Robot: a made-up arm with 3 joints. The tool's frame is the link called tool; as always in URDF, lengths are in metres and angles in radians. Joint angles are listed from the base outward.
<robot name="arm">
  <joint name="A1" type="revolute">
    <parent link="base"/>
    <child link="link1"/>
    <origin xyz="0 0 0.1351"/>
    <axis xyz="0 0 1"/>
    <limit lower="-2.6" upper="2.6"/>
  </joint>
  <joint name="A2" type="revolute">
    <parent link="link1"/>
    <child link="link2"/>
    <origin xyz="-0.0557 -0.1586 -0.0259"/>
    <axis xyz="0 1 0"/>
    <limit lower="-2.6" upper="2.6"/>
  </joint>
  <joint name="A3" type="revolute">
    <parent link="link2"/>
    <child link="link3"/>
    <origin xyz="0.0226 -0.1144 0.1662"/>
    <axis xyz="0 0 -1"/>
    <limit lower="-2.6" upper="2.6"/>
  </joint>
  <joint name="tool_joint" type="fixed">
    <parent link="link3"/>
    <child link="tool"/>
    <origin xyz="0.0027 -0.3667 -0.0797"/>
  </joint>
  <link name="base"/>
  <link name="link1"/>
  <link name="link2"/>
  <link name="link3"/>
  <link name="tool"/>
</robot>
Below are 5 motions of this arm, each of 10 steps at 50 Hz.
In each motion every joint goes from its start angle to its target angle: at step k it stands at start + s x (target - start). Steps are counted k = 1, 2, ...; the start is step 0. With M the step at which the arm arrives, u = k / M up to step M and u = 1 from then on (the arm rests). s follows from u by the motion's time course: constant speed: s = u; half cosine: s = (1 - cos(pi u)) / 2; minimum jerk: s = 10 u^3 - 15 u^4 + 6 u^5.
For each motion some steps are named. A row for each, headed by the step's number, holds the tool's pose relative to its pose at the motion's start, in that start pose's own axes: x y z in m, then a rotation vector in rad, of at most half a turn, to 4 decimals.
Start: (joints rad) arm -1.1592 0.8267 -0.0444
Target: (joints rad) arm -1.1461 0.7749 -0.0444
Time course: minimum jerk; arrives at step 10
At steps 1, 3, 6, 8, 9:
1: 0.0000 0.0000 0.0001 -0.0001 -0.0004 0.0001
3: 0.0002 0.0001 0.0014 -0.0019 -0.0084 0.0015
6: 0.0008 0.0003 0.0056 -0.0080 -0.0350 0.0062
8: 0.0011 0.0004 0.0077 -0.0110 -0.0484 0.0086
9: 0.0011 0.0005 0.0081 -0.0116 -0.0509 0.0090

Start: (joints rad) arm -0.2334 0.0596 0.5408
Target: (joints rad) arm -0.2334 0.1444 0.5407
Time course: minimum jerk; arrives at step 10
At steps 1, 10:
1: 0.0001 0.0000 0.0001 -0.0004 0.0006 0.0000
10: 0.0068 0.0041 0.0136 -0.0437 0.0727 0.0001

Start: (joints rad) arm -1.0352 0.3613 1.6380
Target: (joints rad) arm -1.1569 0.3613 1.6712
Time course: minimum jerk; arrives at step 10
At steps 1, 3, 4, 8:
1: -0.0004 -0.0003 -0.0001 0.0000 0.0004 -0.0013
3: -0.0086 -0.0050 -0.0017 -0.0005 0.0070 -0.0240
4: -0.0168 -0.0096 -0.0033 -0.0010 0.0136 -0.0467
8: -0.0509 -0.0261 -0.0089 -0.0034 0.0404 -0.1385

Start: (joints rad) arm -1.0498 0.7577 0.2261
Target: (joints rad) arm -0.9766 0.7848 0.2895
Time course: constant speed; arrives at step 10
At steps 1, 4, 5, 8, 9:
1: 0.0012 0.0005 0.0033 -0.0055 0.0015 -0.0010
4: 0.0049 0.0023 0.0134 -0.0222 0.0057 -0.0042
5: 0.0061 0.0029 0.0167 -0.0278 0.0071 -0.0053
8: 0.0097 0.0050 0.0269 -0.0448 0.0109 -0.0086
9: 0.0108 0.0058 0.0302 -0.0505 0.0120 -0.0097

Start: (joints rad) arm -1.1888 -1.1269 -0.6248
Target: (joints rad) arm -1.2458 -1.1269 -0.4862
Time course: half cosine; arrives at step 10
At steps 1, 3, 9, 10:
1: -0.0015 0.0002 0.0007 -0.0010 0.0007 -0.0040
3: -0.0126 0.0021 0.0061 -0.0087 0.0061 -0.0336
9: -0.0588 0.0142 0.0298 -0.0427 0.0266 -0.1591
10: -0.0603 0.0147 0.0306 -0.0438 0.0272 -0.1630

